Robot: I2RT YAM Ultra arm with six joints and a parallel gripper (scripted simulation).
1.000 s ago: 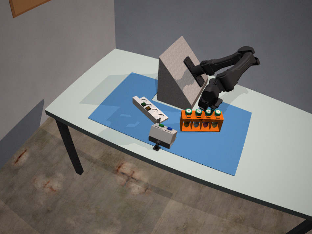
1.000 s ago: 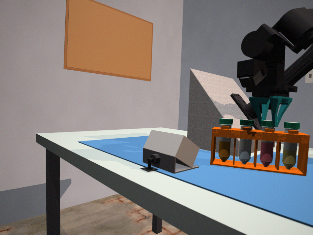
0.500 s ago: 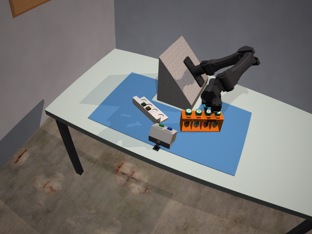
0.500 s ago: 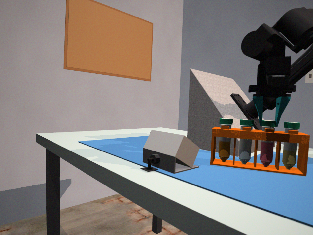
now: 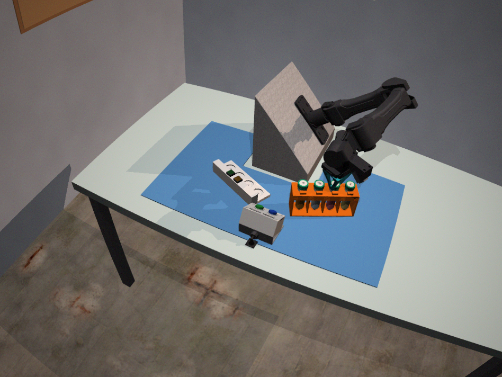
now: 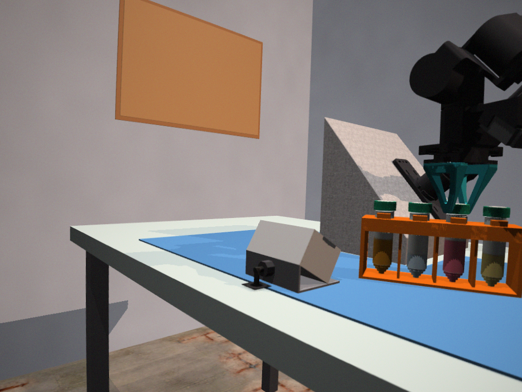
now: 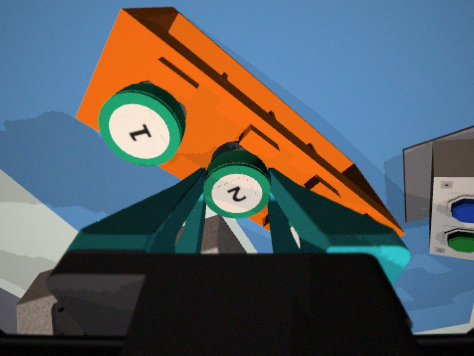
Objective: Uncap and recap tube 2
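The cap 2 lies right at my hand. From my hand the other things lie so: cap 3: 50 mm to the right, 20 mm ahead; then cap 4: 90 mm to the right, 50 mm ahead; then cap 1: 50 mm to the left, 20 mm behind.
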